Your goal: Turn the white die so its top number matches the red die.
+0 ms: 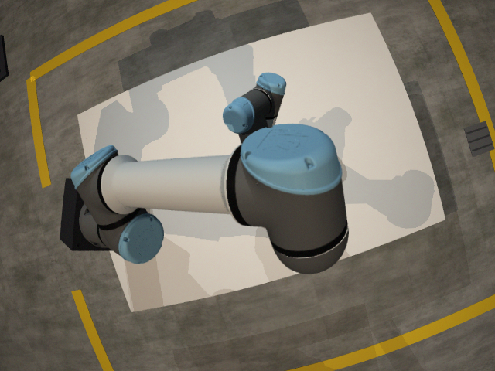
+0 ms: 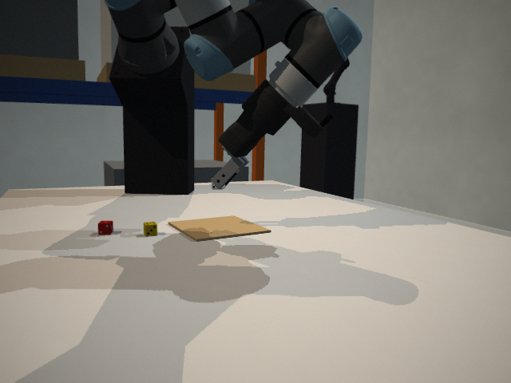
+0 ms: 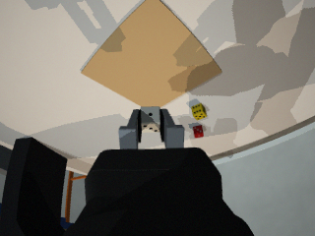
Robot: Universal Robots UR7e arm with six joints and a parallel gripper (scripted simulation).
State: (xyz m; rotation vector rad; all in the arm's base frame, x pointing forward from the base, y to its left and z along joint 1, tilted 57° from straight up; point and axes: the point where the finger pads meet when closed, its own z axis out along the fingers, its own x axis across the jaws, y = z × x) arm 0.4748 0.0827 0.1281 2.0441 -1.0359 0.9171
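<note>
My hand is 10 mm past the white die, 10 mm to the left of it and 10 mm above it. Round my hand: yellow die 10 mm behind, 130 mm to the right, 80 mm below; then red die 50 mm behind, 200 mm to the right, 80 mm below; then tan mat 10 mm behind, 10 mm to the right, 90 mm below.
</note>
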